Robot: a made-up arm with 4 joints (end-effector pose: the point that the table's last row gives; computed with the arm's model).
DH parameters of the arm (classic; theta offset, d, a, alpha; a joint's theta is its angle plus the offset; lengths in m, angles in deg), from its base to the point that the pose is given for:
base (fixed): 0 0.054 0 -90
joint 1: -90 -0.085 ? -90
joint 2: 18.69 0 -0.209 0
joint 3: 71.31 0.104 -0.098 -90
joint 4: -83.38 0 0.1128 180
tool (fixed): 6.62 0.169 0 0
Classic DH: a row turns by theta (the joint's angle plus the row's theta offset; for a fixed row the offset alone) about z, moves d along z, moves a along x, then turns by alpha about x.
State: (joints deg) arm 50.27 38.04 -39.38 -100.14
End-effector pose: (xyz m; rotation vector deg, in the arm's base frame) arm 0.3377 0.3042 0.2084 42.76 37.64 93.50
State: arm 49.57 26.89 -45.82 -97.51
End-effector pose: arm 0.2598 0.3185 0.1410 28.96 52.45 97.96
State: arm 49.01 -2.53 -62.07 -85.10
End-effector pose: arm 0.0772 0.2153 -0.0465 -17.42 84.44 98.29
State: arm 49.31 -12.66 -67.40 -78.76
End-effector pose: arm 0.0358 0.1389 -0.0980 -36.67 90.91 95.50
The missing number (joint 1, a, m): 0.309
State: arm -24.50 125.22 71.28 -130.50
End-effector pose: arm -0.0710 -0.0976 0.3089 -67.50 135.06 6.15
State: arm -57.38 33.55 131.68 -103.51
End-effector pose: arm -0.0111 -0.1659 0.1685 -74.38 109.50 -58.17
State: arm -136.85 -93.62 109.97 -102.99
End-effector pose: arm -0.3923 -0.1328 -0.2307 -114.95 -102.62 61.36
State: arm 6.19 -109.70 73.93 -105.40
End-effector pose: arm 0.1216 -0.0252 0.3701 -19.55 37.11 103.33
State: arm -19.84 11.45 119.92 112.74
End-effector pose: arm 0.0403 -0.1067 0.0859 82.34 104.83 -37.12
